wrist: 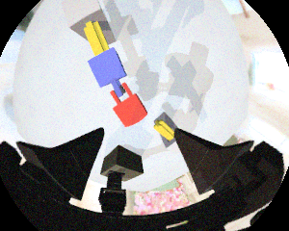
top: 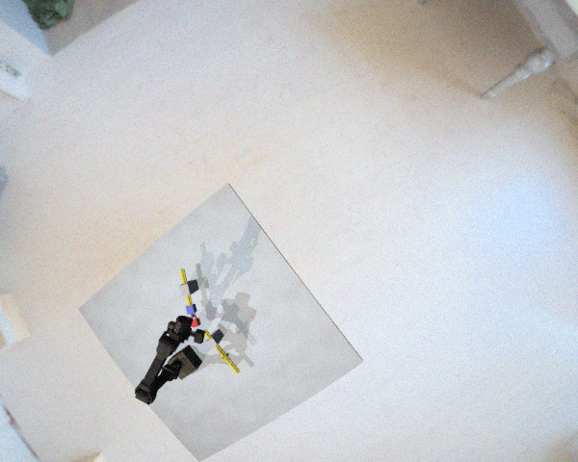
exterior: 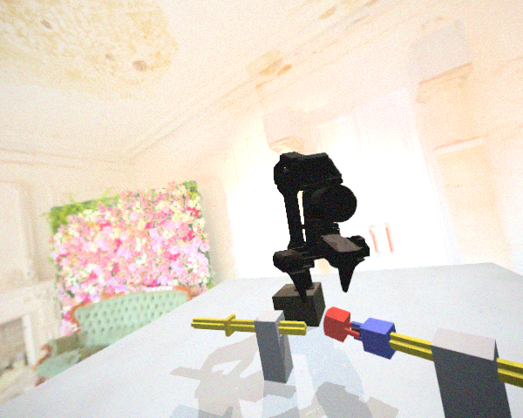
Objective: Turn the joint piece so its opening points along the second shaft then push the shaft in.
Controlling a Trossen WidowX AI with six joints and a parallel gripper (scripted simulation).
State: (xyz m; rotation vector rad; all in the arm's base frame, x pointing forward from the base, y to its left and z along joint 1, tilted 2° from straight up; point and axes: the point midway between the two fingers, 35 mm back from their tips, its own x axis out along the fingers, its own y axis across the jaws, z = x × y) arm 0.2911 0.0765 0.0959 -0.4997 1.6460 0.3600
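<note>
The red square joint piece lies 5 cm below my gripper tip and 2 cm to the left of it.
</note>
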